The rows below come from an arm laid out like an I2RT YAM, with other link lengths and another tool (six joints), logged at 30 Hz.
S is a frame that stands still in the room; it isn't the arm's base.
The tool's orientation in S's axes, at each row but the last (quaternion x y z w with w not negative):
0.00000, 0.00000, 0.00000, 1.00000
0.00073, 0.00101, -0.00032, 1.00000
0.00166, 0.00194, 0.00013, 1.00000
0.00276, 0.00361, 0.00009, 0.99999
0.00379, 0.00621, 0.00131, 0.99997
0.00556, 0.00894, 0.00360, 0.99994
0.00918, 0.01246, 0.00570, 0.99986
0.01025, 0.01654, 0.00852, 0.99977
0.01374, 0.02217, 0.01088, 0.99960
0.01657, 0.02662, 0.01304, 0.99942
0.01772, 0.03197, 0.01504, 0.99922
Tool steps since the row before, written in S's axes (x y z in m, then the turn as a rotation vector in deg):
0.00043, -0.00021, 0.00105, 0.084, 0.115, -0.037
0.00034, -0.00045, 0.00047, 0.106, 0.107, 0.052
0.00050, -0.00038, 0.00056, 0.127, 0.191, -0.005
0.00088, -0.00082, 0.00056, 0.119, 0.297, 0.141
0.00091, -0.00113, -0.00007, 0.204, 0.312, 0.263
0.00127, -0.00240, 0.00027, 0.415, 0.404, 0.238
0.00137, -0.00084, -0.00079, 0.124, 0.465, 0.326
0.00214, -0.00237, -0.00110, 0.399, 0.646, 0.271
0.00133, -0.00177, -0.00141, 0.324, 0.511, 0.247
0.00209, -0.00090, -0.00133, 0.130, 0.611, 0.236
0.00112, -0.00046, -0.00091, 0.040, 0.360, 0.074
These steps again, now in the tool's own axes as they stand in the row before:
0.00043, -0.00021, 0.00105, 0.084, 0.115, -0.037
0.00034, -0.00045, 0.00047, 0.106, 0.107, 0.052
0.00050, -0.00038, 0.00056, 0.127, 0.191, -0.005
0.00088, -0.00082, 0.00057, 0.118, 0.298, 0.140
0.00091, -0.00113, -0.00005, 0.202, 0.313, 0.263
0.00125, -0.00241, 0.00032, 0.414, 0.404, 0.241
0.00138, -0.00087, -0.00074, 0.121, 0.470, 0.320
0.00213, -0.00243, -0.00098, 0.401, 0.645, 0.271
0.00135, -0.00184, -0.00130, 0.324, 0.511, 0.247
0.00213, -0.00100, -0.00119, 0.134, 0.615, 0.223
0.00116, -0.00052, -0.00082, 0.046, 0.361, 0.064

